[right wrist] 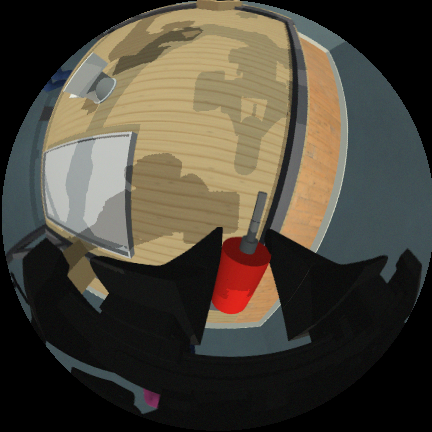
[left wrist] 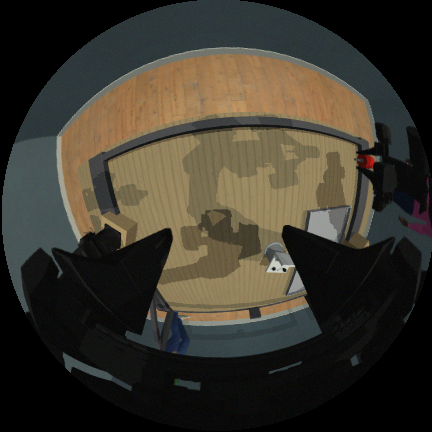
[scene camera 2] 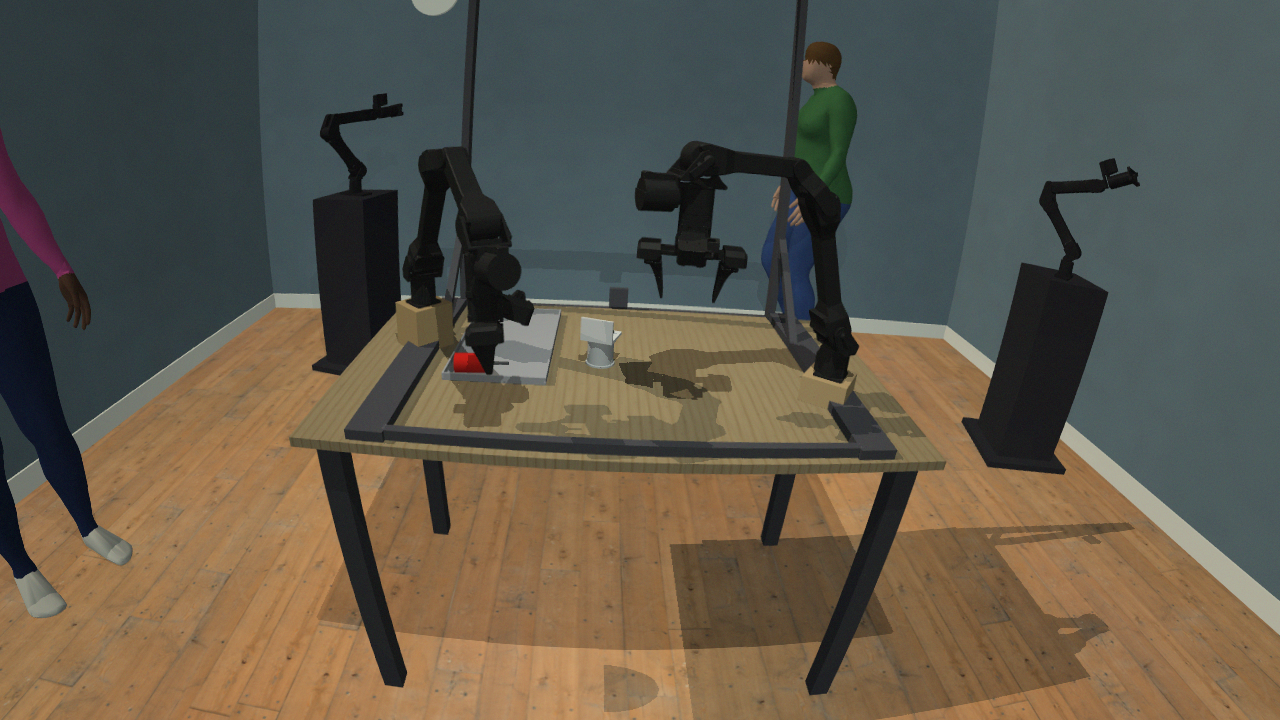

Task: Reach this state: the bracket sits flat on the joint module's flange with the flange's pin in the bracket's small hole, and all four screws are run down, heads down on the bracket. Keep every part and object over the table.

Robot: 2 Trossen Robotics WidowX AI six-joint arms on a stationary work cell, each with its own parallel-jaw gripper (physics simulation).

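Places are measured from the left arm's base along level axes (x left, y back, z up), in centimetres.
Pixels of known places: left gripper, fingertip midpoint: (left wrist: 227,232) (scene camera 2: 687,299); right gripper, fingertip midpoint: (right wrist: 243,233) (left wrist: 356,159) (scene camera 2: 489,371); left arm's base, link origin: (left wrist: 112,235) (scene camera 2: 830,374); right arm's base, link origin: (scene camera 2: 423,302).
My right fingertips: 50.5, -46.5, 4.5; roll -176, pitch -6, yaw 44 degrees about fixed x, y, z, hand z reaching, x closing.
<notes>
Ahead of a thing's pixels: the offset from my right fingertips to its top centre, as dx, dy, dz.
My right gripper (scene camera 2: 487,368) (left wrist: 356,159) (right wrist: 243,233) is shut on the red-handled screwdriver {+0.8, -1.1, +3.2} (scene camera 2: 464,362) (left wrist: 367,161) (right wrist: 240,280), held above the table at the picture's left, its grey shaft sideways in the scene view. My left gripper (scene camera 2: 688,299) (left wrist: 227,232) is open and empty, high over the table. The grey joint module {-34.3, -0.3, -3.7} (scene camera 2: 600,356) (left wrist: 273,248) (right wrist: 105,89) stands right of the tray, topped by a pale angled plate (scene camera 2: 597,330) (left wrist: 285,258) (right wrist: 86,74). Dark spots show on its white face in the left wrist view. I cannot tell bracket from flange there, nor make out pin or screws.
The shallow grey tray {-29.0, -23.1, -8.4} (scene camera 2: 528,379) (left wrist: 325,225) (right wrist: 132,195) lies at the picture's left, partly behind the right arm. A dark frame bar (scene camera 2: 626,445) (left wrist: 210,122) (right wrist: 300,95) runs along the table's near edge. A person in green (scene camera 2: 827,134) stands behind the table.
</notes>
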